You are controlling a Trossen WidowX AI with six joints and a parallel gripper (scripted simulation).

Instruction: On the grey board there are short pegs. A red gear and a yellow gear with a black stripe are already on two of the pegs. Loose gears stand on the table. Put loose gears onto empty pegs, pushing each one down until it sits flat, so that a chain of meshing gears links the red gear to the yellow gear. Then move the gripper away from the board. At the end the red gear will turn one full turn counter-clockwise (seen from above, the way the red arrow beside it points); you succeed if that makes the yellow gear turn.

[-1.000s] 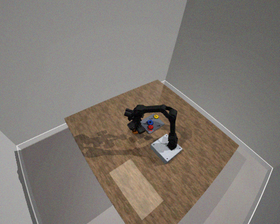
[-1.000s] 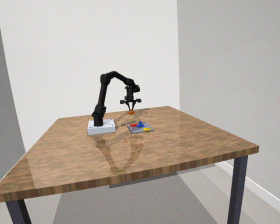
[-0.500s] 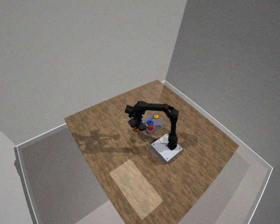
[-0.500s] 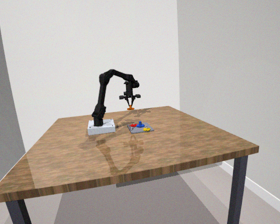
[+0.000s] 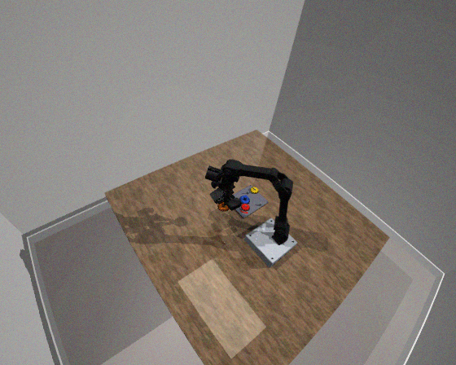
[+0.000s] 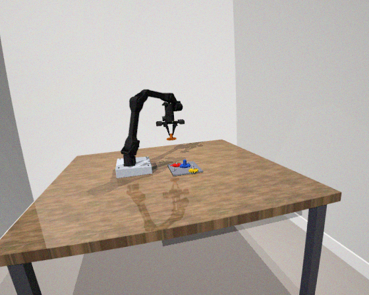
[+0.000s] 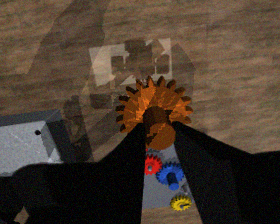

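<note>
Now: the yellow gear 80 mm ahead of my gripper tip, 310 mm to the right of it and 150 mm below it. Also, from my gripper tip: red gear 10 mm ahead, 180 mm to the right, 150 mm below; red arrow 20 mm behind, 150 mm to the right, 160 mm below; orange gear 10 mm below.
</note>
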